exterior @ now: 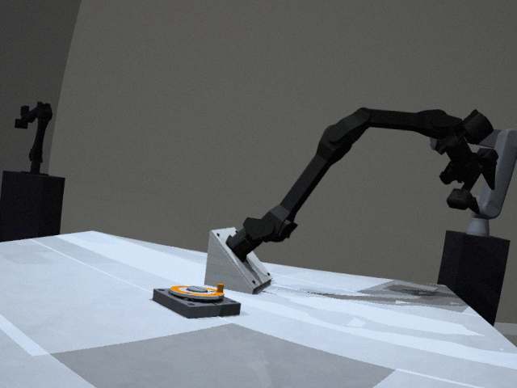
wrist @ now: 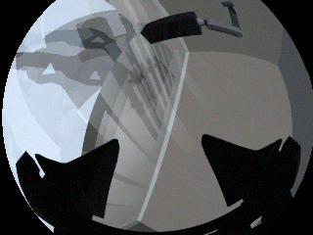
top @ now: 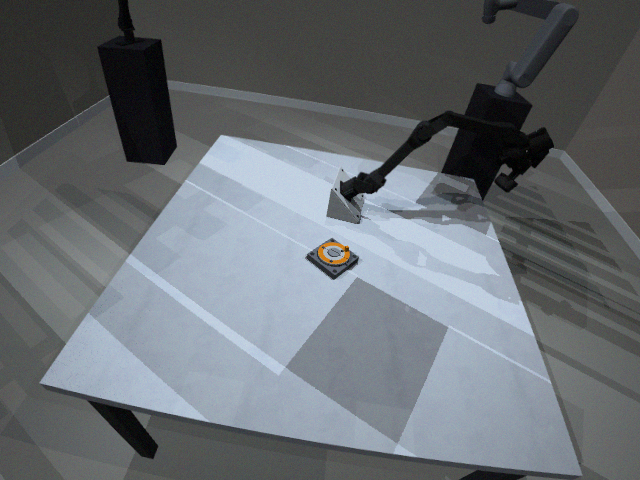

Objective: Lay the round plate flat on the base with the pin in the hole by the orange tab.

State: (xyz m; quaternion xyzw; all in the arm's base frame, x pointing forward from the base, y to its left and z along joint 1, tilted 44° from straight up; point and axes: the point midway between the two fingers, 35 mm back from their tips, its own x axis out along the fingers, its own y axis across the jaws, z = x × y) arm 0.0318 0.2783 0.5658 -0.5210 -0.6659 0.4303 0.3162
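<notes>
The base is 65 cm to the right of my gripper tip, 27 cm below it and 22 cm ahead of it.
</notes>
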